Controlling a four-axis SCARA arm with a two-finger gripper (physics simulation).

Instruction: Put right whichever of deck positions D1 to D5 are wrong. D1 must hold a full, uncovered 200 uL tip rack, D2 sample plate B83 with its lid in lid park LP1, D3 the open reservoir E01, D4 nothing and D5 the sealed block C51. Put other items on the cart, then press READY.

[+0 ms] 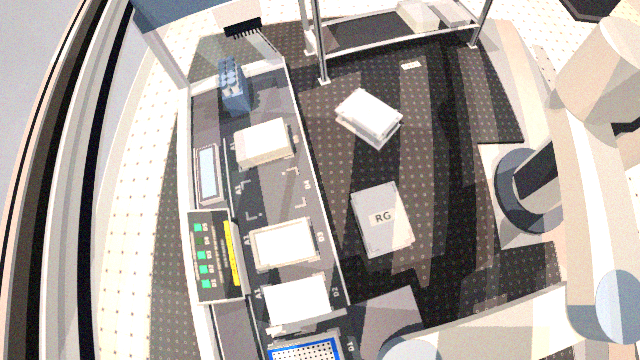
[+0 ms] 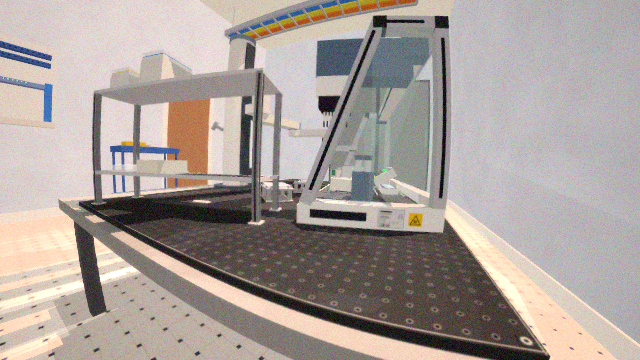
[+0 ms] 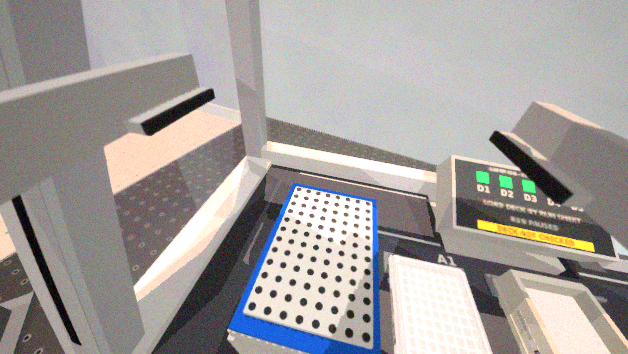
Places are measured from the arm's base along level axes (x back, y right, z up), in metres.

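Where they show: gripper, fingertip midpoint: (image 3: 350,95); arm's base, origin of the base link: (image 1: 530,190) (image 2: 235,187).
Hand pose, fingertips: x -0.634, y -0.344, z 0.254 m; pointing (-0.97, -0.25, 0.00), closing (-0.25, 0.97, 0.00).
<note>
Each offset is from my fingertips to the top centre of the thing. "spot": to the spot under its first point.
My gripper (image 3: 350,95) is open and empty, with its fingers above the D1–D2 end of the deck. A blue-edged tip rack @(dx +0.017, dy +0.005, dz -0.098 m) (image 1: 304,352) (image 3: 320,260) stands uncovered on D1, with dark round openings across its top. A white plate @(dx -0.009, dy +0.126, dz -0.181 m) (image 1: 297,301) (image 3: 436,305) sits on D2; a faint well grid shows through its pale top, and its label is not readable. An open reservoir @(dx -0.035, dy +0.247, dz -0.164 m) (image 1: 284,245) (image 3: 565,315) stands on D3. D4 shows bare deck between its corner brackets. A white-topped block @(dx -0.084, dy +0.490, dz -0.148 m) (image 1: 263,141) is on D5. The status panel @(spot: dx -0.166, dy +0.216, dz -0.130 m) (image 1: 215,255) (image 3: 525,210) reads DECK NOT CHECKED, with D1, D2, D3 green.
A grey box marked RG @(dx +0.181, dy +0.297, dz -0.185 m) (image 1: 382,220) and a white stacked item @(dx +0.181, dy +0.570, dz -0.183 m) (image 1: 369,116) stand on the dark bench beside the deck. A blue tube holder (image 1: 235,92) (image 2: 362,184) stands beyond D5. A shelf unit @(spot: dx +0.022, dy +0.876, dz -0.074 m) (image 2: 257,150) holds pale boxes. Enclosure posts (image 3: 247,75) flank the deck.
</note>
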